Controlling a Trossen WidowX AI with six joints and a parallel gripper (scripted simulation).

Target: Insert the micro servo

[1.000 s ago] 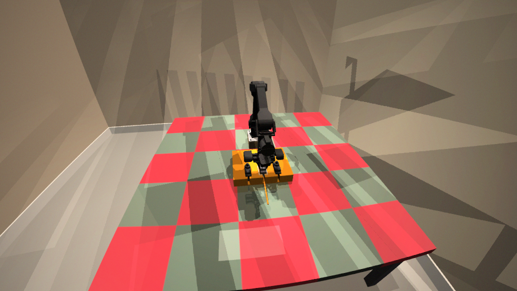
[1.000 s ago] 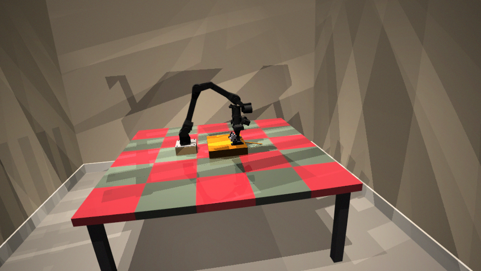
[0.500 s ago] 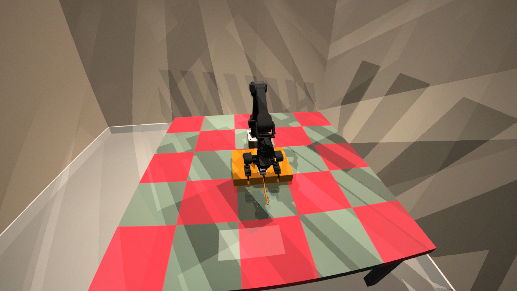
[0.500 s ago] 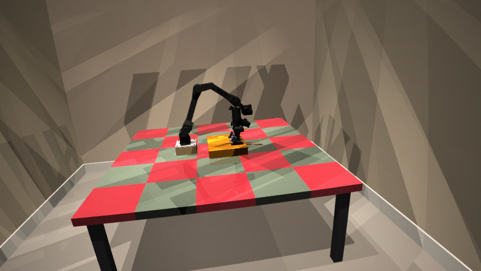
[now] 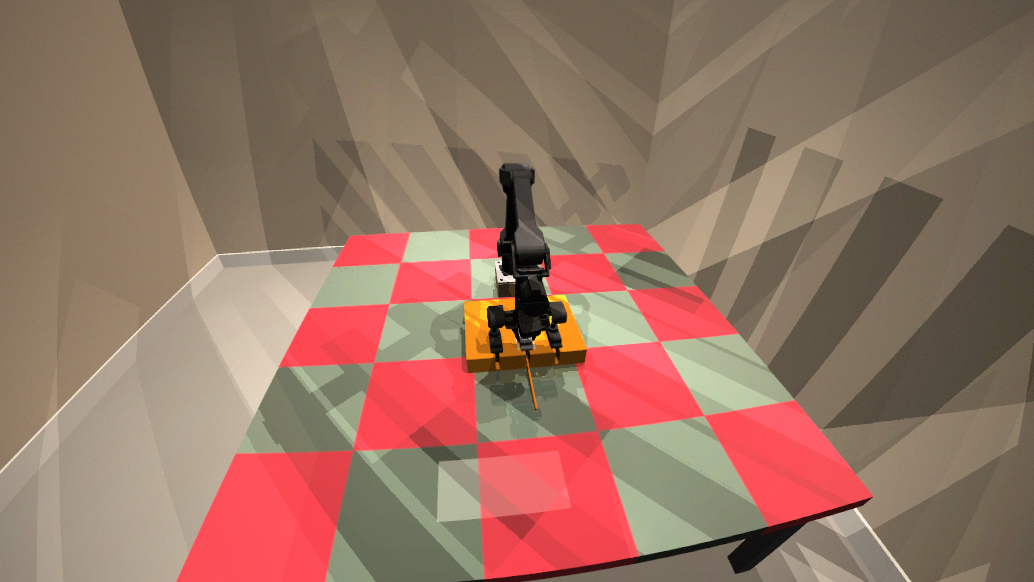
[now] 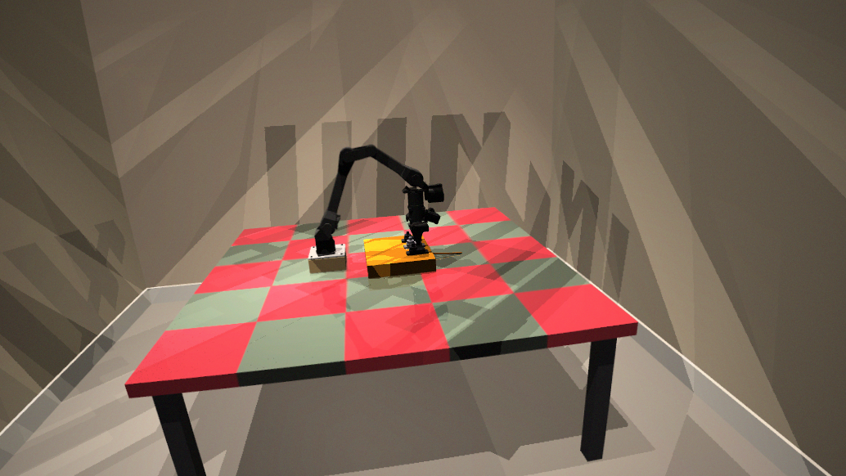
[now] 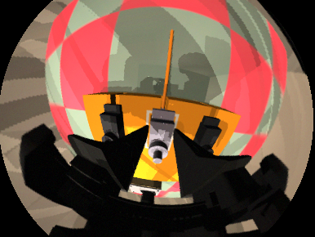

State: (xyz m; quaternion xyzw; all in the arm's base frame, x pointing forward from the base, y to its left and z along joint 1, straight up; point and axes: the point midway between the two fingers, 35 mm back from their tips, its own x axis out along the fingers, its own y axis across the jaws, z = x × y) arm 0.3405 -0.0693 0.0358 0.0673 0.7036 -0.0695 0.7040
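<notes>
My gripper tip is now 120 mm past the deck, 20 mm to the right of it and 30 mm above it.
</notes>
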